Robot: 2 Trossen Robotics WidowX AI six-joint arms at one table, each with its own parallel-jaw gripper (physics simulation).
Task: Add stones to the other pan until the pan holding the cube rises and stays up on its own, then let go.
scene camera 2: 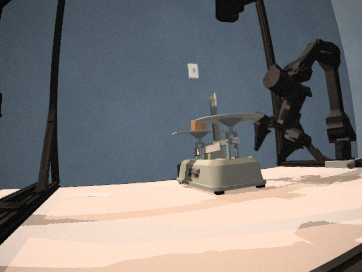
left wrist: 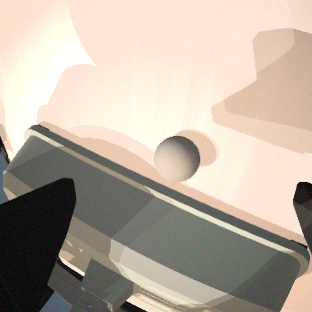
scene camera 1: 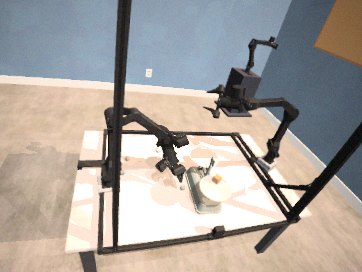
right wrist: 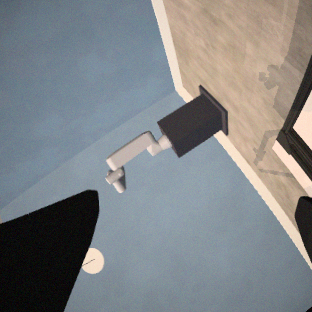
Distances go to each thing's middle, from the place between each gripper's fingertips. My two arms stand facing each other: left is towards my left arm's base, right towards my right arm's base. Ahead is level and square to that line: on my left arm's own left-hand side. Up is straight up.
Scene:
I see the balance scale (scene camera 2: 214, 172) 37 cm behind my right hand, 23 cm below it and 8 cm to the left of it.
Now: left hand 13 cm to the left of the balance scale, 6 cm below it and 5 cm past it.

